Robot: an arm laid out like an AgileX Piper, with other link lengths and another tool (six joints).
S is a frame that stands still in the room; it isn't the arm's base.
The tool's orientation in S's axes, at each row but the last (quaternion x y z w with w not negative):
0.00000, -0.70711, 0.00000, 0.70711
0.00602, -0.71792, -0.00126, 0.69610
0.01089, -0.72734, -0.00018, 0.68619
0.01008, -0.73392, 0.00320, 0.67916
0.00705, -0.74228, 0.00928, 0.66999
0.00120, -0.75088, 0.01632, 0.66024
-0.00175, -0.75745, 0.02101, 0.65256
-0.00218, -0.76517, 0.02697, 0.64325
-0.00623, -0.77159, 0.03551, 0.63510
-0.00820, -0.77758, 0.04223, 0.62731
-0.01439, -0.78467, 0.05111, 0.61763
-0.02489, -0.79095, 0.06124, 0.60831
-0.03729, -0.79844, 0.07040, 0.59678
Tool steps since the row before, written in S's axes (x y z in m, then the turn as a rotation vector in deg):
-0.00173, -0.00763, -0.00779, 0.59, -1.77, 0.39
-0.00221, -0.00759, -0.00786, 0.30, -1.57, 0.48
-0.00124, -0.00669, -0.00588, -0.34, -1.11, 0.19
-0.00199, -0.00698, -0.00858, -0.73, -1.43, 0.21
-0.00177, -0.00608, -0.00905, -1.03, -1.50, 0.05
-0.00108, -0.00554, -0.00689, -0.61, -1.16, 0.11
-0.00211, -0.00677, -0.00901, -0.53, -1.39, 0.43
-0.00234, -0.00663, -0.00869, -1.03, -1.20, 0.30
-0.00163, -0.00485, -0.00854, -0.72, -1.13, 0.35
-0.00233, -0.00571, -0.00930, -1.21, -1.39, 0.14
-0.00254, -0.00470, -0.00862, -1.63, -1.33, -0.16
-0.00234, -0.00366, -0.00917, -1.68, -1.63, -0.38
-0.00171, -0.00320, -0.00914, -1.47, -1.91, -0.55
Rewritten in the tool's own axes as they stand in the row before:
-0.00779, -0.00763, 0.00173, 0.39, -1.77, -0.59
-0.00771, -0.00765, 0.00250, 0.49, -1.57, -0.30
-0.00569, -0.00676, 0.00168, 0.23, -1.10, 0.34
-0.00833, -0.00702, 0.00278, 0.28, -1.41, 0.74
-0.00883, -0.00600, 0.00283, 0.15, -1.48, 1.05
-0.00680, -0.00535, 0.00209, 0.16, -1.15, 0.62
-0.00880, -0.00640, 0.00361, 0.46, -1.39, 0.50
-0.00840, -0.00616, 0.00404, 0.43, -1.18, 1.01
-0.00832, -0.00424, 0.00345, 0.42, -1.12, 0.69
-0.00895, -0.00489, 0.00454, 0.30, -1.35, 1.23
-0.00814, -0.00373, 0.00476, 0.12, -1.24, 1.70
-0.00861, -0.00238, 0.00482, -0.12, -1.51, 1.83
-0.00863, -0.00168, 0.00439, -0.38, -1.76, 1.69

